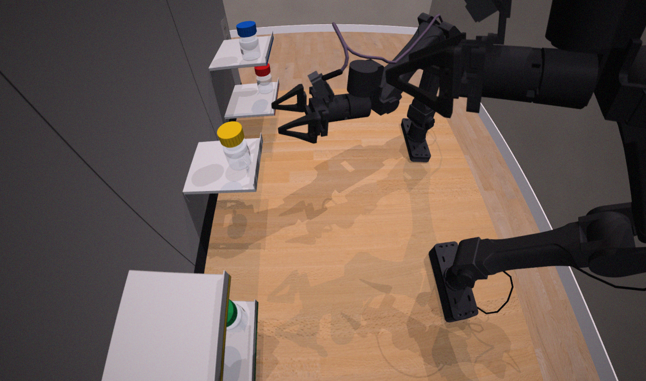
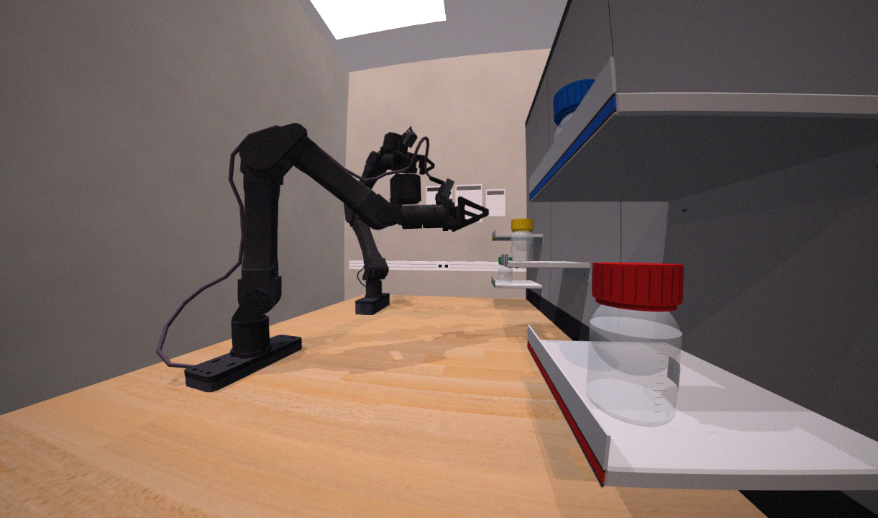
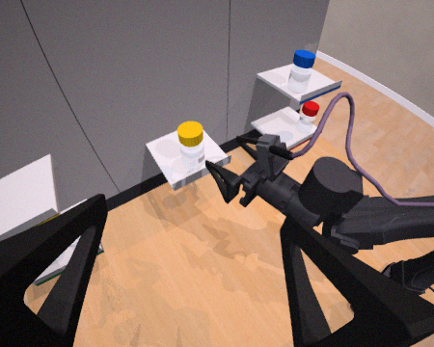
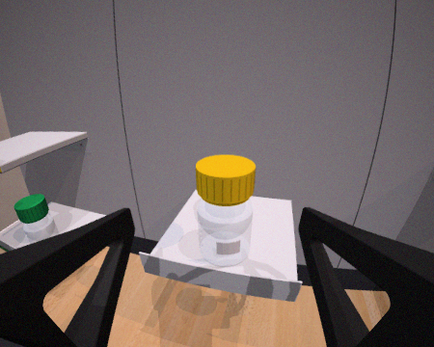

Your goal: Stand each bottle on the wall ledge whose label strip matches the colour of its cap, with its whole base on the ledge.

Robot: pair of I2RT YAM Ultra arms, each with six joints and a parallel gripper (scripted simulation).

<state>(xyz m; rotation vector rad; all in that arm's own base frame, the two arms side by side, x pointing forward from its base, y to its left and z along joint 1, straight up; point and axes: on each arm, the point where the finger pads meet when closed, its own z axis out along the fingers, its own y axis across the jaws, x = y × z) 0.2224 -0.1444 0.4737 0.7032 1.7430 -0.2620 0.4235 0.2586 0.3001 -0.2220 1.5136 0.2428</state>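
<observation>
My left hand is 30 cm short of the yellow-capped bottle, 26 cm above it and 12 cm to the left of it. Round my left hand: green-capped bottle: 36 cm below, 28 cm ahead, 22 cm to the left; then grey wall: 44 cm ahead, 10 cm to the right, 6 cm below; then blue-capped bottle: 46 cm to the right, 32 cm ahead, 17 cm below.
</observation>
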